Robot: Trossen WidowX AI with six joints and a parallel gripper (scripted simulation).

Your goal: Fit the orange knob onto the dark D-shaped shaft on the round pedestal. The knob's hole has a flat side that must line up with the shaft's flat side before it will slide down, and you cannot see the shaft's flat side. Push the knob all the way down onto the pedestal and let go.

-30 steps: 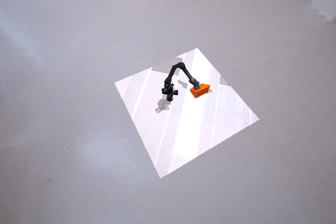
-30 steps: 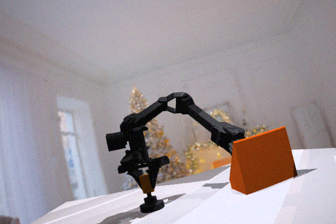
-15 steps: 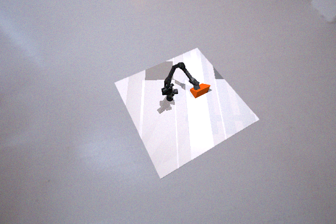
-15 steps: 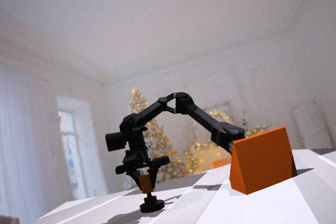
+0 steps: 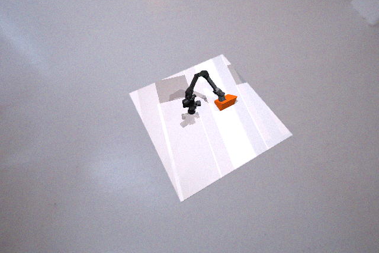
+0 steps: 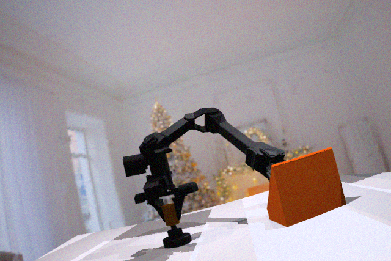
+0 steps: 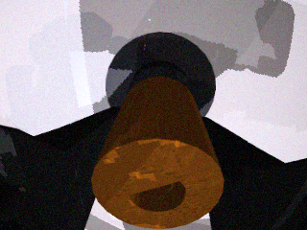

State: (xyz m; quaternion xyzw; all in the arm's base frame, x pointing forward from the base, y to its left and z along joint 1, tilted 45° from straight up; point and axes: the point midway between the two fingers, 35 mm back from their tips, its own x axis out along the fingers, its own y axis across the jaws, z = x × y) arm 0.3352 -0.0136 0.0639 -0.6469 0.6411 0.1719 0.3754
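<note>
The orange knob is 2 cm above my gripper tip. Also, from my gripper tip: dark pedestal (4 cm below).
</note>
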